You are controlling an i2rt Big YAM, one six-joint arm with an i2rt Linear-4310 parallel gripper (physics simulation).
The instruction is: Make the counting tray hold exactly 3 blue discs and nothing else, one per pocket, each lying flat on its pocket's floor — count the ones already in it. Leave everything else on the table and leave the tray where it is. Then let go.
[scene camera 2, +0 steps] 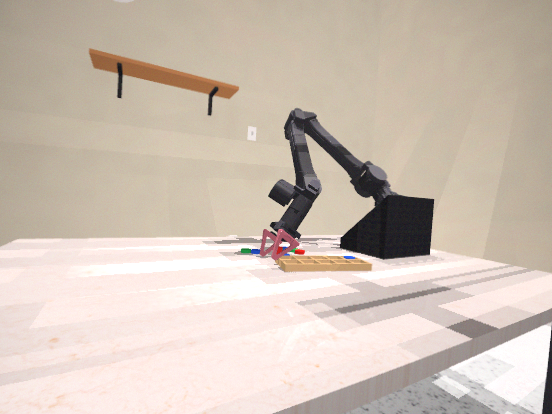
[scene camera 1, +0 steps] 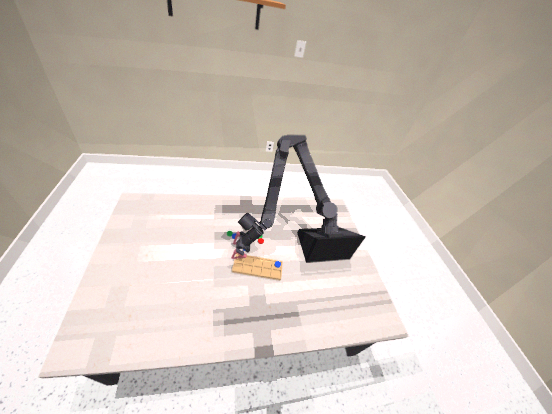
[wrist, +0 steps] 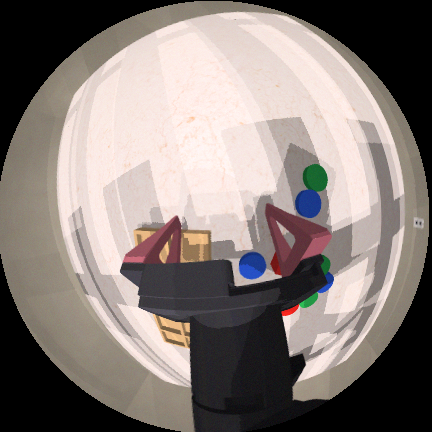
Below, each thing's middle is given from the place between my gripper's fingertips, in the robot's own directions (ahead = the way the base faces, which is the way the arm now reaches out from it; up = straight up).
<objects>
My gripper is now 110 mm to the right of the wooden counting tray (scene camera 2: pixel 289 263) and 110 mm past it.
</objects>
